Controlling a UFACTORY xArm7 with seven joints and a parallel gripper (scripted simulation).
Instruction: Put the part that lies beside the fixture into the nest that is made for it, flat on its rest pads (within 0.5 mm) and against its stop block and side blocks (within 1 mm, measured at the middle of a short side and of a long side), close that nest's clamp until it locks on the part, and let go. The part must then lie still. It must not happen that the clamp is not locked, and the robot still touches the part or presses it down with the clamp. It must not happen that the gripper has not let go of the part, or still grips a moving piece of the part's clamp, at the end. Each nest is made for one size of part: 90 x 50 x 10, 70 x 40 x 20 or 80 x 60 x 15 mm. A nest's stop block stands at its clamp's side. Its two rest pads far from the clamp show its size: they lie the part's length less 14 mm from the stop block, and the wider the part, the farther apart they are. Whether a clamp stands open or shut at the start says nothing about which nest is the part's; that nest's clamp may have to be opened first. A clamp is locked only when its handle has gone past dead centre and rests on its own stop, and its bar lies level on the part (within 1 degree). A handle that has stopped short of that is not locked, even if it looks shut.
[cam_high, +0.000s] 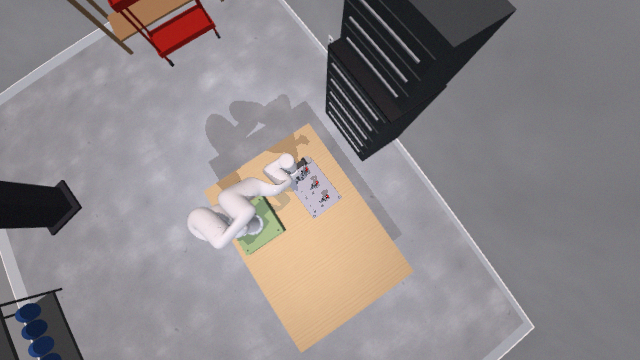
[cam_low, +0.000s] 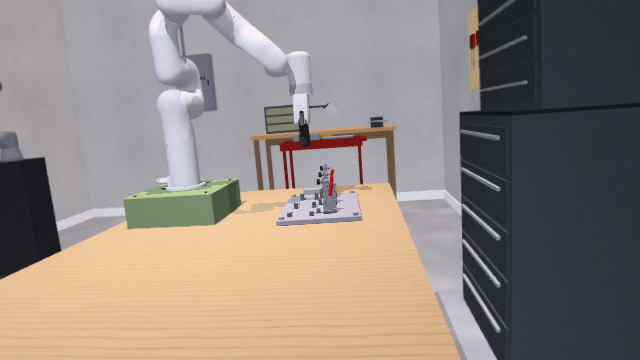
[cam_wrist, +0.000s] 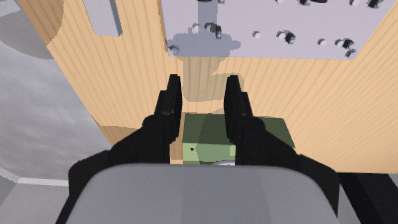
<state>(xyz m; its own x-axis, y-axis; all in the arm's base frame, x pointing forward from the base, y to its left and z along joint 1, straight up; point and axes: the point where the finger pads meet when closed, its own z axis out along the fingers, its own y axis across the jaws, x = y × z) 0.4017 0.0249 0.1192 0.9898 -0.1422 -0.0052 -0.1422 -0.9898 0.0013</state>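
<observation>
Now: hand 30 mm short of the grey part, 160 mm to the right of it and 200 mm above it. From my hand the other things lie so: grey fixture plate (30 mm ahead, 110 mm to the right, 210 mm below).
</observation>
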